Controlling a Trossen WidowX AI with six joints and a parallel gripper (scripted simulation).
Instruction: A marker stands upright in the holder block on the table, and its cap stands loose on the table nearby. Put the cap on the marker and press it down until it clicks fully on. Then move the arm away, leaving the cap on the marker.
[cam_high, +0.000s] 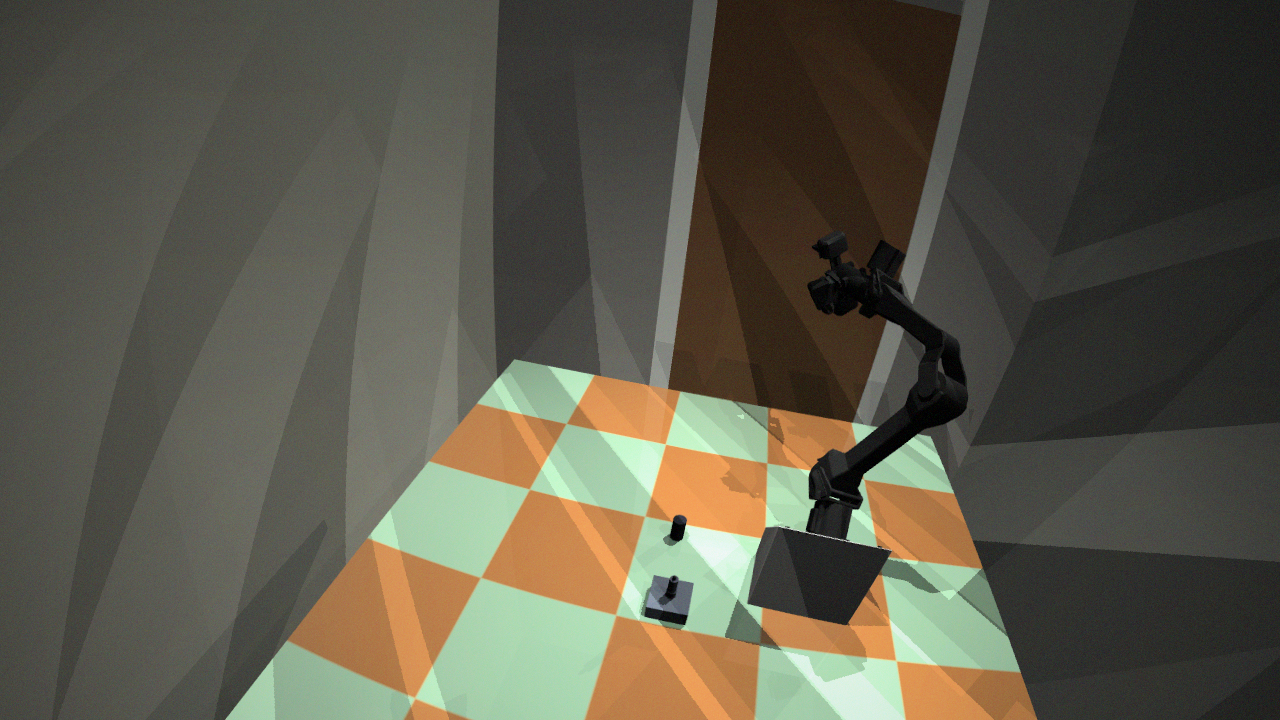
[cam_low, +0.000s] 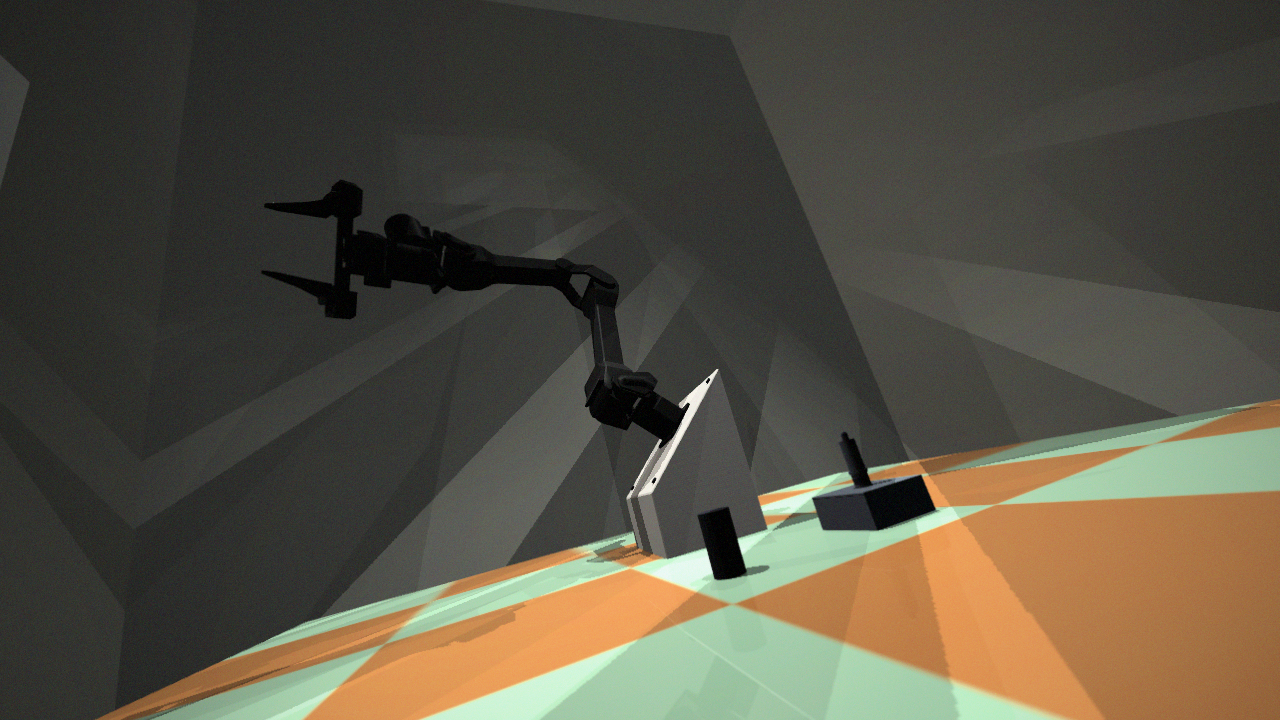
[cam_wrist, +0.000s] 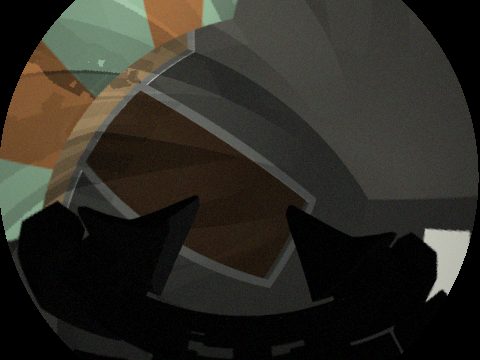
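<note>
Now: gripper tip 21 cm short of the black marker cap, 41 cm to the right of it and 46 cm above it. Round my gripper tip: holder block 20 cm ahead, 58 cm to the left, 47 cm below.
</note>
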